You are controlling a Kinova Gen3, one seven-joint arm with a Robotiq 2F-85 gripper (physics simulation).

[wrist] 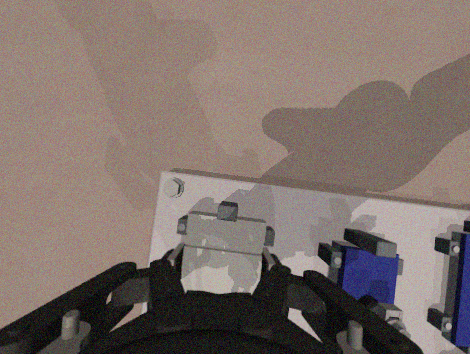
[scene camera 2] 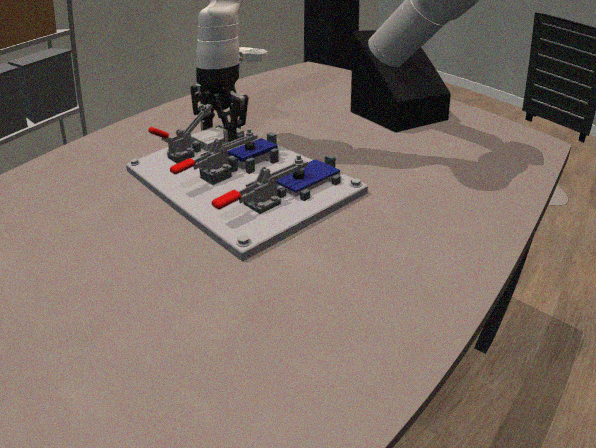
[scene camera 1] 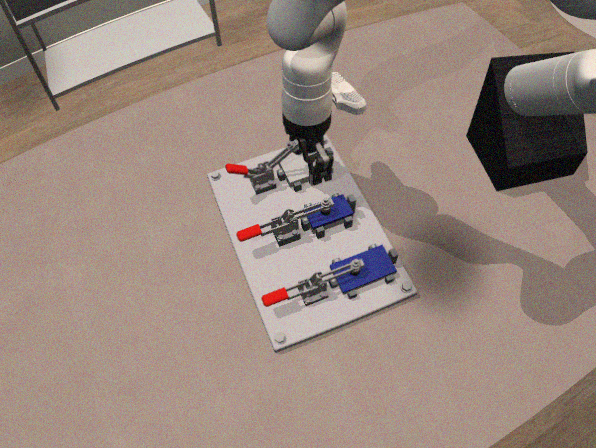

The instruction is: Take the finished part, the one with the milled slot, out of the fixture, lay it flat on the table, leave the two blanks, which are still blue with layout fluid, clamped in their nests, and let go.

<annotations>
my gripper: wrist 222, 256; scene camera 2; scene camera 1
blue blank: wrist; scene camera 2; scene camera 1 341, 209
same spot on blue blank: (wrist: 362, 273) = (scene camera 2: 258, 143)
same spot on my gripper: (scene camera 1: 310, 159) = (scene camera 2: 224, 112)
</annotations>
